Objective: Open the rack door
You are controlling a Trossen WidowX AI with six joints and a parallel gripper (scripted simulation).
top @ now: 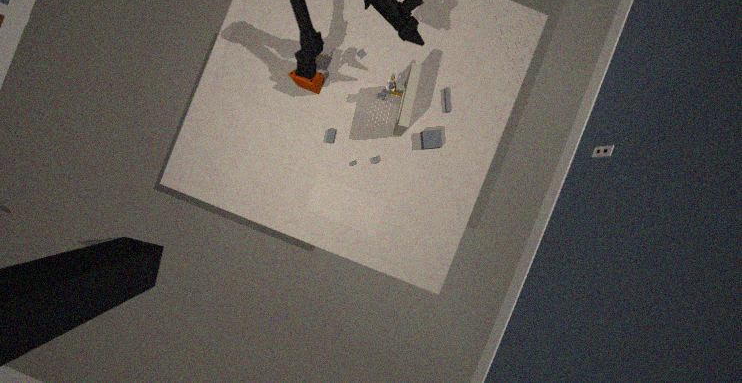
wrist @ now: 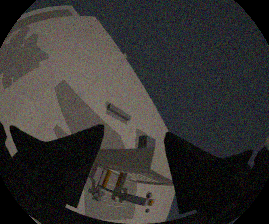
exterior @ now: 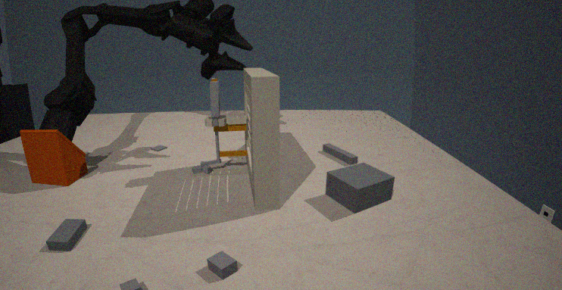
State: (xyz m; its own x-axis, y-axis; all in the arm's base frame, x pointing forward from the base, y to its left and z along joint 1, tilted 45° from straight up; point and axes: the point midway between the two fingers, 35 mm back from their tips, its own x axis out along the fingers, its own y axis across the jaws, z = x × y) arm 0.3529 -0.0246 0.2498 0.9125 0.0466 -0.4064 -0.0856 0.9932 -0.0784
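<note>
Now: the upright orange handle 7 cm behind my gripper tip, 12 cm to the right of it and 10 cm below it. The rest, counted from my gripper tip: grey bar: 18 cm ahead, 9 cm to the right, 19 cm below; grey box: 15 cm ahead, 28 cm to the right, 18 cm below.
</note>
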